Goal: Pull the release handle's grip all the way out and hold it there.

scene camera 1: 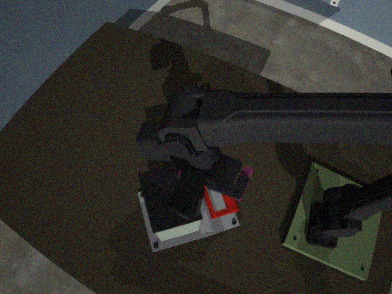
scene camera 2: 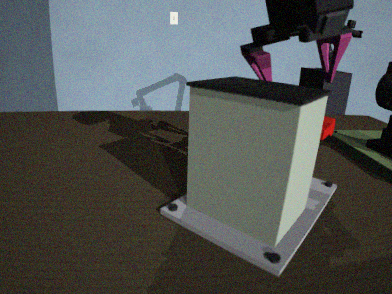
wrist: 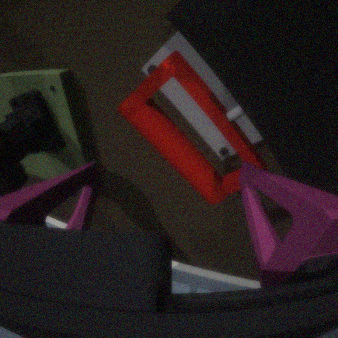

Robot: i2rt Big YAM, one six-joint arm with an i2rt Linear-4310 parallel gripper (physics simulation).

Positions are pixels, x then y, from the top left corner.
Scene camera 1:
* grey base plate: 208,226
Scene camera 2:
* gripper: 300,90
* grey base plate: 272,259
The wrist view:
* gripper: 168,169
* red release handle: 142,112
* grey base plate: 172,89
